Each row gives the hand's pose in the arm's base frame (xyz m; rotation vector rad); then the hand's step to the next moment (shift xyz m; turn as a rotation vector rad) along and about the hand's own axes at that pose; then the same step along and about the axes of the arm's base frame.
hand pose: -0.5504 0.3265 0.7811 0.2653 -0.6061 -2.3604
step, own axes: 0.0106 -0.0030 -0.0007 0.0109 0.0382 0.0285
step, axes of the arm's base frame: -0.0094 -0.0053 -0.0024 0.0037 -0.0225 0.0433
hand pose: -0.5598 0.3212 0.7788 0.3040 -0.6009 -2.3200
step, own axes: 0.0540 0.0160 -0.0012 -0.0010 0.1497 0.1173
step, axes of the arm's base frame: -0.0291 -0.0480 0.0045 0.0438 -0.0559 0.1764
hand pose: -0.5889 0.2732 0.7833 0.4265 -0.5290 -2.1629
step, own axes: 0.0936 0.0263 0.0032 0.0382 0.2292 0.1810
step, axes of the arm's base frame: -0.0388 -0.0891 0.0053 0.0432 -0.1172 0.2667
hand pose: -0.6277 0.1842 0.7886 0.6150 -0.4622 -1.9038
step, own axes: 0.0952 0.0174 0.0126 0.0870 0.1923 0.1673
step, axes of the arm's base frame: -0.0267 -0.0939 0.0002 0.0086 -0.1483 0.2247
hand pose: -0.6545 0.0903 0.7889 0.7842 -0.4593 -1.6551
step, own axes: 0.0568 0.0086 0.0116 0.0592 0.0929 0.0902
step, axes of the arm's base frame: -0.0071 -0.0582 -0.0001 -0.0040 -0.0893 0.1108
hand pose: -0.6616 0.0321 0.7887 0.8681 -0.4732 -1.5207
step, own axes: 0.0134 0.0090 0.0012 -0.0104 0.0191 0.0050
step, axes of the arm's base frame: 0.0056 -0.0146 0.0041 0.0084 0.0061 0.0198
